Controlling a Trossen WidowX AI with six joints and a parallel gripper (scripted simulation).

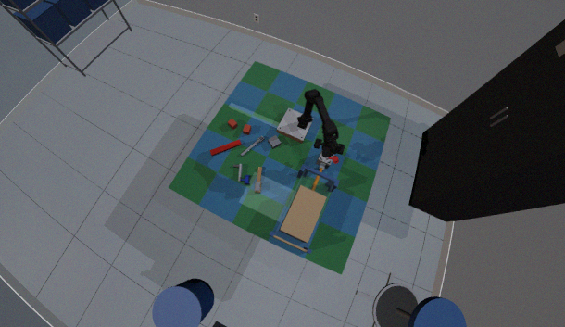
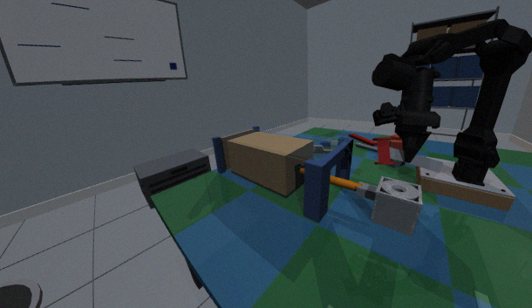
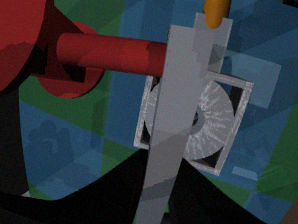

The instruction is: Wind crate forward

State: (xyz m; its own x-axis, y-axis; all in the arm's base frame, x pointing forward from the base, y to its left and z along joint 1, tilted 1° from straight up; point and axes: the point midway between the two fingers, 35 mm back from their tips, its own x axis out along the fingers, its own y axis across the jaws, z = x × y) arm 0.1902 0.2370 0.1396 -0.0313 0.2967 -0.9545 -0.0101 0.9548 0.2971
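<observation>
My gripper tip is now 5 cm short of the red knob, 3 cm to the right of it and 3 cm below it. From my gripper tip the other things lie so: grey crank arm: 1 cm ahead, 1 cm above; blue steel frame: 16 cm ahead, 6 cm below, 1 cm to the right; grey winch: 13 cm below, 1 cm to the right, 1 cm behind.
</observation>
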